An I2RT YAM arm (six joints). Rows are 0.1 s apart.
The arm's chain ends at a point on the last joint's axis. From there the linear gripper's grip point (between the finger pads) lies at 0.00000 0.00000 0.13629 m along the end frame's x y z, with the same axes.
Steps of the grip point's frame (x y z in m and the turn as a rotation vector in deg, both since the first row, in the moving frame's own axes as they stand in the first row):
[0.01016, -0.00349, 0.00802, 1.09, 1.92, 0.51]
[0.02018, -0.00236, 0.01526, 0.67, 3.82, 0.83]
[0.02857, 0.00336, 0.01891, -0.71, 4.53, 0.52]
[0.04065, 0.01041, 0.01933, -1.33, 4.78, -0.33]
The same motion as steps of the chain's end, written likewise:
[0.00558, -0.00092, 0.00812, 1.09, 1.92, 0.51]
[0.01109, -0.00083, 0.01557, 0.67, 3.82, 0.83]
[0.01781, 0.00162, 0.01935, -0.71, 4.53, 0.52]
[0.02928, 0.00728, 0.01984, -1.33, 4.78, -0.33]

